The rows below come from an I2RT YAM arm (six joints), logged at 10 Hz.
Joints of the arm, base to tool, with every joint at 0 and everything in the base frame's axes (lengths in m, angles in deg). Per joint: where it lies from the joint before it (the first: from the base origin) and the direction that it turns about. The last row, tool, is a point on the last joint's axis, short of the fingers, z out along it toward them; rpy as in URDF.
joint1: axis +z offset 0 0 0.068
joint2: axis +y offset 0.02 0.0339 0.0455
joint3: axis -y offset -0.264 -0.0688 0
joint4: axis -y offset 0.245 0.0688 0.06
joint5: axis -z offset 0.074 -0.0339 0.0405
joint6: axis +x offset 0.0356 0 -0.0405
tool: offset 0 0 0 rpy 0 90 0
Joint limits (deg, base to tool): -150..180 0..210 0..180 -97..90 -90..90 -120..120
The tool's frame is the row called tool.
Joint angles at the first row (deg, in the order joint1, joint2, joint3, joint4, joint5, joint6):
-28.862 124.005 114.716 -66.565 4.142 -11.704
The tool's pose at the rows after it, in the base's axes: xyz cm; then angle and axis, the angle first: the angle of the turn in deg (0 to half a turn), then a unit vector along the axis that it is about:
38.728, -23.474, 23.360, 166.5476, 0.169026, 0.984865, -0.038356
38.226, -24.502, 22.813, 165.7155, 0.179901, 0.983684, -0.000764
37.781, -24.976, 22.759, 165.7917, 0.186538, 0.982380, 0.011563
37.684, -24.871, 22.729, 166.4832, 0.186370, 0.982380, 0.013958
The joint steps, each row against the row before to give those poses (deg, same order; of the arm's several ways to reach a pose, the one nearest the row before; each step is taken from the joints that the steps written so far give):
-2.427 1.727 -0.001 1.705 -5.006 -0.001
-1.792 0.722 -0.018 -0.133 -4.524 -0.022
-0.917 0.022 -0.044 -0.590 -1.377 -0.021
0.043 -0.001 -0.001 -0.743 0.022 -0.022

